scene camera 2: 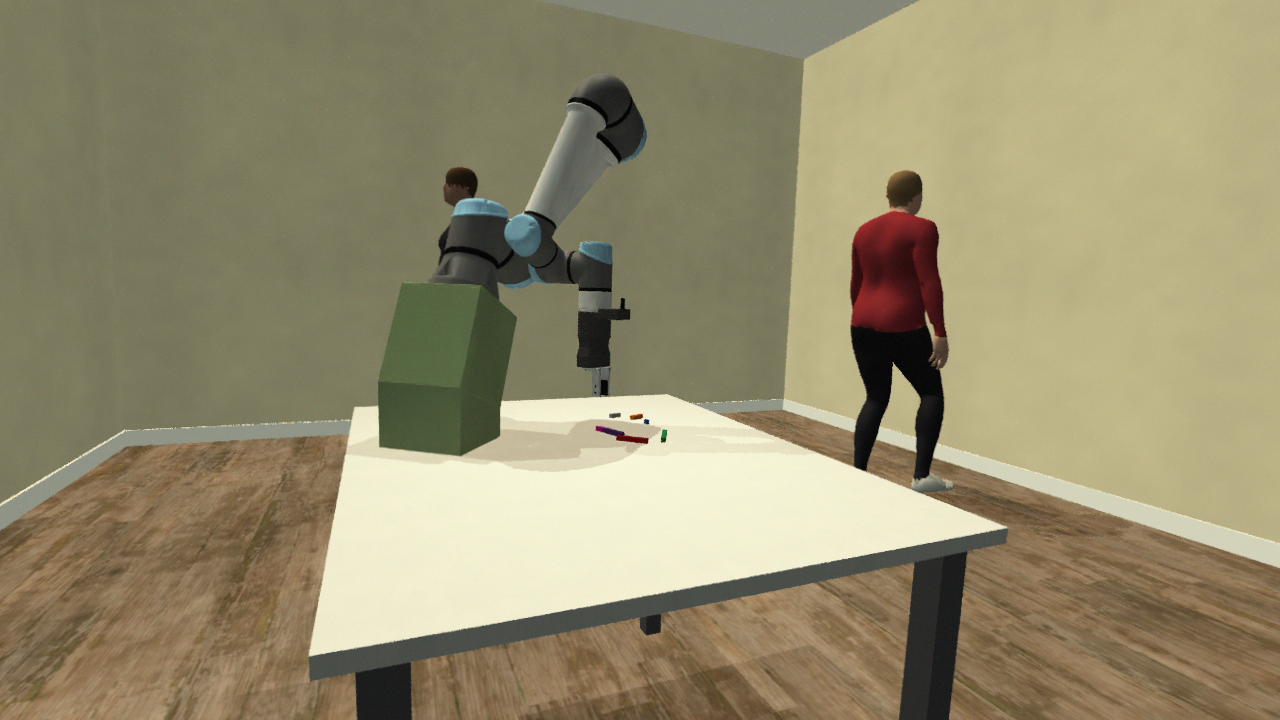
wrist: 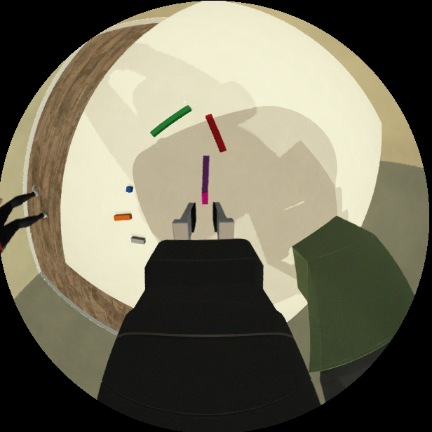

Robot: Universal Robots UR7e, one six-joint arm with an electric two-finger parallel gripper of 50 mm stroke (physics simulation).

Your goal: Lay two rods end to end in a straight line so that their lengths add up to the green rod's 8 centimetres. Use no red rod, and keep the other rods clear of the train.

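Places are measured from the arm's base along level axes (x ahead, y left, z up), in centimetres.
Where they show: gripper, fingertip midpoint: [scene camera 2: 600, 395]; arm's base, origin of the base link: [scene camera 2: 462, 300].
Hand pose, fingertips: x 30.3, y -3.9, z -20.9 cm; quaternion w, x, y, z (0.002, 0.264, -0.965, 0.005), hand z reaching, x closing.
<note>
Things, the pixels of their centre, and the offset from my fingertips. Level surfaces: height alone.
- purple rod, body centre: [scene camera 2: 613, 432] dx +2.0, dy -3.8, dz -7.7 cm
- short magenta rod, body centre: [scene camera 2: 600, 429] dx +0.1, dy -0.3, dz -7.7 cm
- green rod, body centre: [scene camera 2: 664, 435] dx +12.2, dy -9.3, dz -7.7 cm
- red rod, body centre: [scene camera 2: 632, 439] dx +4.2, dy -10.8, dz -7.7 cm
- blue cube, body centre: [scene camera 2: 646, 421] dx +13.3, dy +5.0, dz -7.7 cm
- orange rod, body centre: [scene camera 2: 636, 416] dx +12.8, dy +10.9, dz -7.7 cm
- grey rod, body centre: [scene camera 2: 614, 415] dx +7.9, dy +13.8, dz -7.7 cm
- table, its level: dz -8.2 cm
A purple rod [scene camera 2: 613, 432] [wrist: 205, 173] and a short magenta rod [scene camera 2: 599, 428] [wrist: 205, 198] lie end to end in a straight line on the table, with no gap that I can see. The green rod [scene camera 2: 664, 436] [wrist: 171, 121] lies apart from them, at the upper left in the wrist view. A red rod [scene camera 2: 631, 439] [wrist: 216, 133] lies slanted beyond the purple rod's far end, with a gap between them. My gripper [scene camera 2: 600, 394] [wrist: 204, 211] is open and empty, raised above the table near the magenta rod's end.
A blue cube [scene camera 2: 646, 421] [wrist: 129, 189], an orange rod [scene camera 2: 635, 416] [wrist: 123, 217] and a grey rod [scene camera 2: 614, 415] [wrist: 138, 240] lie to the left in the wrist view. The green robot pedestal [scene camera 2: 429, 358] [wrist: 350, 295] stands on the table [scene camera 2: 626, 528]. A person in red [scene camera 2: 895, 277] stands beyond the table.
</note>
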